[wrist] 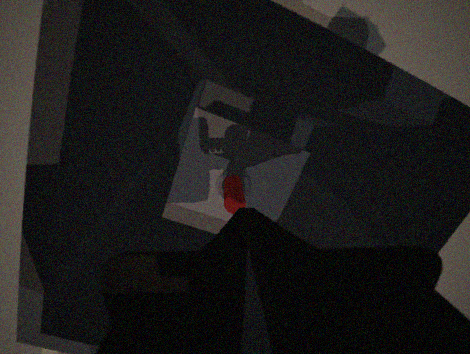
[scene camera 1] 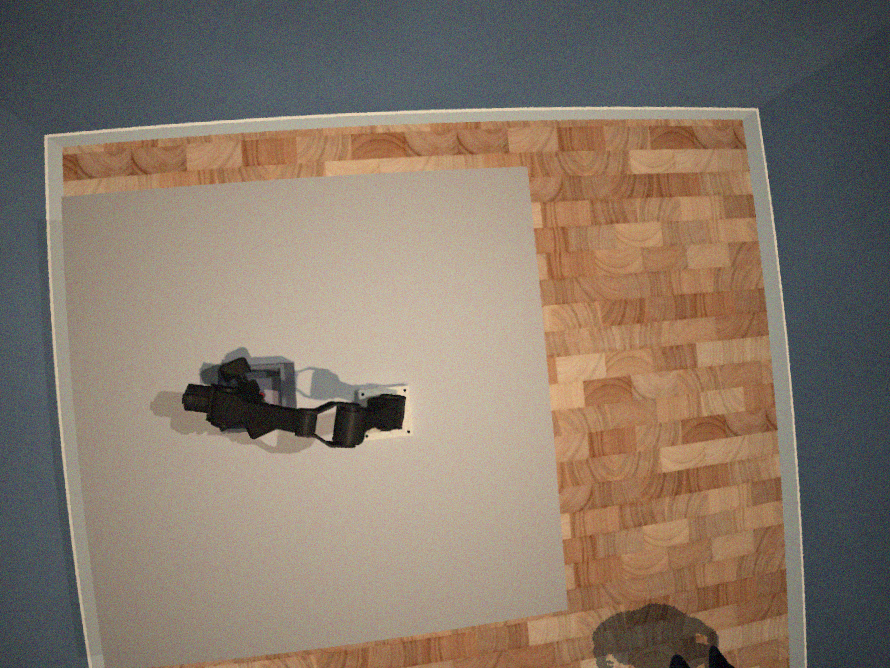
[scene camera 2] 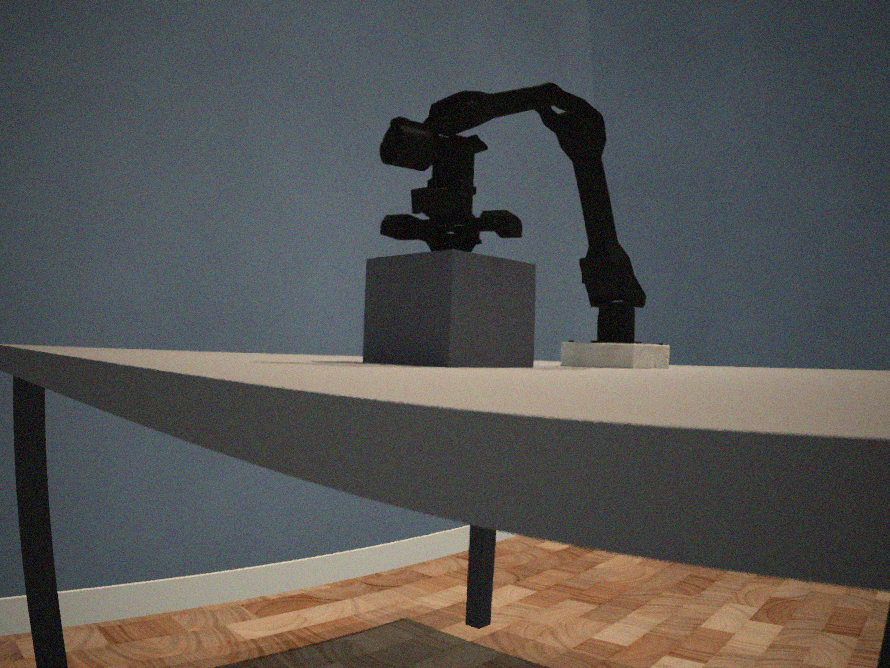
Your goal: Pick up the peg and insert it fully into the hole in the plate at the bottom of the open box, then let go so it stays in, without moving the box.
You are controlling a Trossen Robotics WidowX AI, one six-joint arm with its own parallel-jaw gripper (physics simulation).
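Seen in the pictures: gripper, fingertip midpoint: [wrist: 245, 215] [scene camera 1: 256, 394]; arm's base, link origin: [scene camera 1: 392, 407] [scene camera 2: 616, 343].
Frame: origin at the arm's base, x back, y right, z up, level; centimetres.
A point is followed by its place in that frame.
The red peg [scene camera 1: 262, 394] @(x -33.5, y 2.2, z 2.7 cm) [wrist: 233, 192] @(x -34.5, y 1.4, z 4.7 cm) stands up from a dark round spot, which looks like the hole, in the pale plate [wrist: 272, 187] @(x -35.4, y 4.6, z 2.0 cm) at the bottom of the box. How deep it sits cannot be told. The dark grey open box [scene camera 1: 288, 373] @(x -26.8, y 8.0, z 4.9 cm) [scene camera 2: 409, 309] @(x -41.9, y 0.0, z 3.0 cm) [wrist: 52, 105] @(x -36.3, y -5.9, z 10.0 cm) stands on the table under the arm's wrist. My gripper [wrist: 245, 215] @(x -34.1, y 2.4, z 6.2 cm) is shut and empty. Its fingers reach down inside the box in scene camera 2, where the walls hide their tips. In the wrist view the fingertips overlap the view just beside the peg's top end; whether they touch it is unclear.
The box walls surround the fingers on all sides. The arm's pale base plate [scene camera 1: 408, 424] @(x 4.6, y -4.3, z 0.0 cm) [scene camera 2: 596, 355] @(x -8.4, y -2.5, z -2.0 cm) is fixed to the grey table [scene camera 1: 431, 539] @(x 12.8, y -36.7, z -3.8 cm) [scene camera 2: 754, 402] @(x -65.0, y -58.4, z -3.8 cm), to the right of the box in both scene views. The arm arches over to the box.
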